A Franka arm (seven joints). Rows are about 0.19 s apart.
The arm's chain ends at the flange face. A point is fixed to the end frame.
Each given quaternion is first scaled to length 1.
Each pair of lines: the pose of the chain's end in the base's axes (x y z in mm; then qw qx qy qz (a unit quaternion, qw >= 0)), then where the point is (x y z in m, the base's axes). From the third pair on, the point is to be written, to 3 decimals.
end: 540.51 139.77 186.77 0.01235 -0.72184 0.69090 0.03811
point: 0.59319 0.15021 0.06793
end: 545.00 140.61 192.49 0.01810 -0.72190 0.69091 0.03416
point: 0.59930 0.15136 0.07441
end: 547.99 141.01 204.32 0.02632 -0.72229 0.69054 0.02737
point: 0.605 0.152 0.087
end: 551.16 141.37 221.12 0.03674 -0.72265 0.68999 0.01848
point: 0.611 0.153 0.106
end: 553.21 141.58 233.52 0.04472 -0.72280 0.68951 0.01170
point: 0.616 0.153 0.120
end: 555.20 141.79 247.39 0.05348 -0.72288 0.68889 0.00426
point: 0.620 0.154 0.135
